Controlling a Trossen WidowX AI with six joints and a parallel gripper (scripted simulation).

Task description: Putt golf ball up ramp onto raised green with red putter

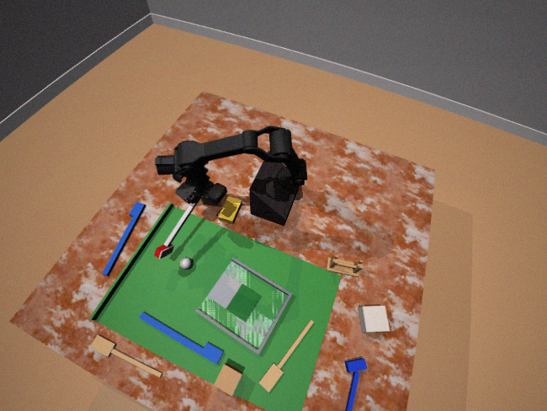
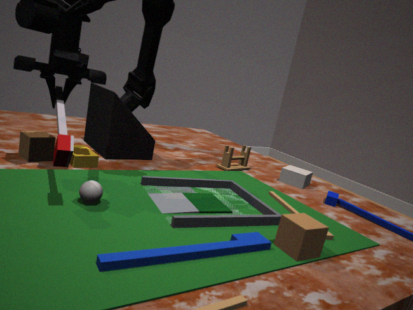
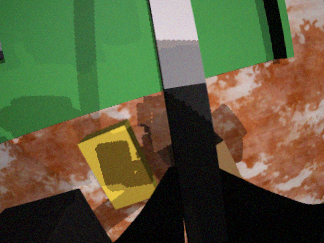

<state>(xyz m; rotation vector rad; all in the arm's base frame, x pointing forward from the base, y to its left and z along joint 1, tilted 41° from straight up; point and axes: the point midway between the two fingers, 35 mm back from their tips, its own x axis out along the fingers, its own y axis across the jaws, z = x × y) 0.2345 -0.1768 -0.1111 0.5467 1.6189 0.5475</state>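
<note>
Right now my gripper tip is 12 cm above the yellow block, 7 cm to the right of it and 5 cm past it. From my gripper tip the other things lie so: green mat (25 cm ahead, 23 cm to the left, 14 cm below); red putter (12 cm ahead); white golf ball (22 cm ahead, 11 cm below, 5 cm to the left).
</note>
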